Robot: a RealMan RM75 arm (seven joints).
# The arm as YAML. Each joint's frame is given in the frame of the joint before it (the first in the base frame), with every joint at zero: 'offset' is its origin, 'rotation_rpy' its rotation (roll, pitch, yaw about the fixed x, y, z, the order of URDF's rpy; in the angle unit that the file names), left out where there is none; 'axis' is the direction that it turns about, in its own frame. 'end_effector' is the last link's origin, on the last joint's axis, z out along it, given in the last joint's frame.
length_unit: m
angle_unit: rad
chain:
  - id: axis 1
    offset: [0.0, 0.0, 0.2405]
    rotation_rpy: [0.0, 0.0, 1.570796]
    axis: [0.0, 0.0, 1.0]
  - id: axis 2
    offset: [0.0, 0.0, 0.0]
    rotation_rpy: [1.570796, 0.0, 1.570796]
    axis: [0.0, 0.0, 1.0]
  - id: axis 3
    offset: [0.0, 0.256, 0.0]
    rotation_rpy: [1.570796, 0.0, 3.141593]
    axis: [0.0, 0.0, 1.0]
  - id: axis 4
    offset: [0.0, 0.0, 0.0]
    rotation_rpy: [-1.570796, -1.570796, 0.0]
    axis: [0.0, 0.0, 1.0]
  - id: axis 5
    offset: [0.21, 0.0, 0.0]
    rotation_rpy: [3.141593, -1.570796, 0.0]
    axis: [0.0, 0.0, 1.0]
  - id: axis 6
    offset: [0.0, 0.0, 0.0]
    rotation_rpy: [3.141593, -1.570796, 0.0]
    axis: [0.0, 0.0, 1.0]
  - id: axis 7
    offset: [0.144, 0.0, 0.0]
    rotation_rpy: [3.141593, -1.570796, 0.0]
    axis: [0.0, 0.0, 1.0]
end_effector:
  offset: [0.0, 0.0, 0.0]
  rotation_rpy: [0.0, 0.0, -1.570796]
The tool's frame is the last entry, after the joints.
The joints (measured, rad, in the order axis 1, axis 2, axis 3, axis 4, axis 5, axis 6, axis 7), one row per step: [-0.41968, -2.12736, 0.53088, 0.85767, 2.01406, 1.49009, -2.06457]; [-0.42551, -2.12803, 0.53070, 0.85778, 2.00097, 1.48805, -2.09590]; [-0.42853, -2.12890, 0.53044, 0.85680, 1.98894, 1.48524, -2.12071]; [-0.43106, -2.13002, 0.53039, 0.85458, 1.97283, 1.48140, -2.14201]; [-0.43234, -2.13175, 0.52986, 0.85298, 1.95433, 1.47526, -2.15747]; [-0.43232, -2.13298, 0.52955, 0.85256, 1.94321, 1.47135, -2.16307]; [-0.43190, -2.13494, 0.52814, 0.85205, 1.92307, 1.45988, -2.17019]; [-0.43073, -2.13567, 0.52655, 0.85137, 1.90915, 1.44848, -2.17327]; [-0.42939, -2.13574, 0.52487, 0.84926, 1.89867, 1.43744, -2.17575]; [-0.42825, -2.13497, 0.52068, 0.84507, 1.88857, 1.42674, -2.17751]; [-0.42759, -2.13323, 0.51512, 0.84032, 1.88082, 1.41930, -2.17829]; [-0.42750, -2.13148, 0.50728, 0.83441, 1.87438, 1.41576, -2.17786]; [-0.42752, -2.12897, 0.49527, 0.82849, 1.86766, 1.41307, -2.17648]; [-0.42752, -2.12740, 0.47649, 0.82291, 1.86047, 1.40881, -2.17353]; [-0.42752, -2.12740, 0.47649, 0.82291, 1.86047, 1.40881, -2.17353]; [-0.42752, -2.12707, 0.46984, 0.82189, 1.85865, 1.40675, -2.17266]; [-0.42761, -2.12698, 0.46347, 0.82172, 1.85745, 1.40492, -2.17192]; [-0.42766, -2.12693, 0.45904, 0.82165, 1.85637, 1.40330, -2.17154]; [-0.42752, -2.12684, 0.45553, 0.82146, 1.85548, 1.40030, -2.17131]
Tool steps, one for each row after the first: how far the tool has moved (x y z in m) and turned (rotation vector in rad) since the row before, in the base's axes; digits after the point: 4 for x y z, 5 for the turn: [0.0031, 0.0027, 0.0010, 0.00069, -0.02798, 0.01598]; [0.0019, 0.0017, 0.0007, 0.00146, -0.02410, 0.01499]; [0.0020, 0.0018, 0.0007, 0.00464, -0.02566, 0.01300]; [0.0017, 0.0018, 0.0010, 0.00984, -0.02336, 0.01094]; [0.0008, 0.0009, 0.0007, 0.00743, -0.01154, 0.00465]; [0.0007, 0.0019, 0.0017, 0.01806, -0.01730, 0.01002]; [-0.0004, 0.0014, 0.0016, 0.01574, -0.00942, 0.00947]; [-0.0010, 0.0010, 0.0013, 0.01286, -0.00715, 0.01041]; [-0.0015, 0.0009, 0.0015, 0.01363, -0.00808, 0.01188]; [-0.0016, 0.0006, 0.0017, 0.01153, -0.00693, 0.00994]; [-0.0015, 0.0003, 0.0015, 0.00982, -0.00818, 0.00777]; [-0.0019, 0.0002, 0.0025, 0.01339, -0.00879, 0.00860]; [-0.0027, 0.0002, 0.0034, 0.02022, -0.01041, 0.01216]; [0.0000, 0.0000, 0.0000, 0.00000, 0.00000, 0.00000]; [-0.0010, 0.0001, 0.0012, 0.00738, -0.00265, 0.00459]; [-0.0009, 0.0001, 0.0012, 0.00695, -0.00191, 0.00406]; [-0.0006, 0.0001, 0.0009, 0.00518, -0.00145, 0.00312]; [-0.0008, 0.0002, 0.0008, 0.00498, -0.00068, 0.00405]
